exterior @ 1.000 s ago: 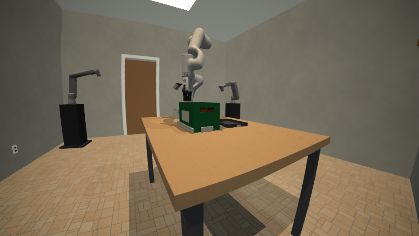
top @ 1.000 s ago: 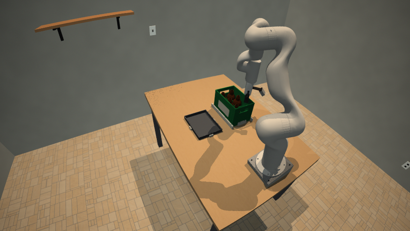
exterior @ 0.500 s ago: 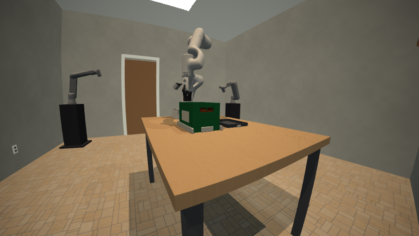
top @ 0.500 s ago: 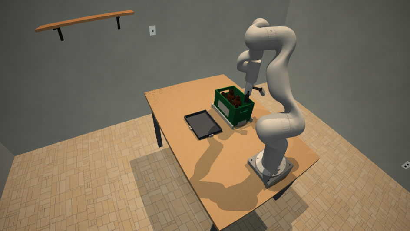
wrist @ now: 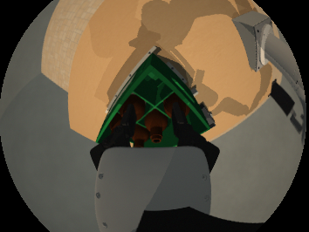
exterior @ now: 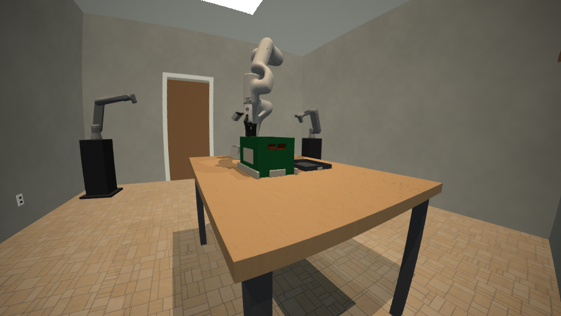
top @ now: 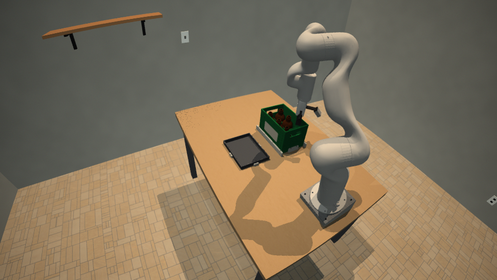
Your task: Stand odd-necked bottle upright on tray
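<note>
My hand is 10 mm past the brown bottle, 90 mm to the right of it and 110 mm above it. The rest, counted from my hand: black tray 30 mm ahead, 330 mm to the left, 180 mm below; then green crate 80 mm ahead, 50 mm to the left, 110 mm below.
</note>
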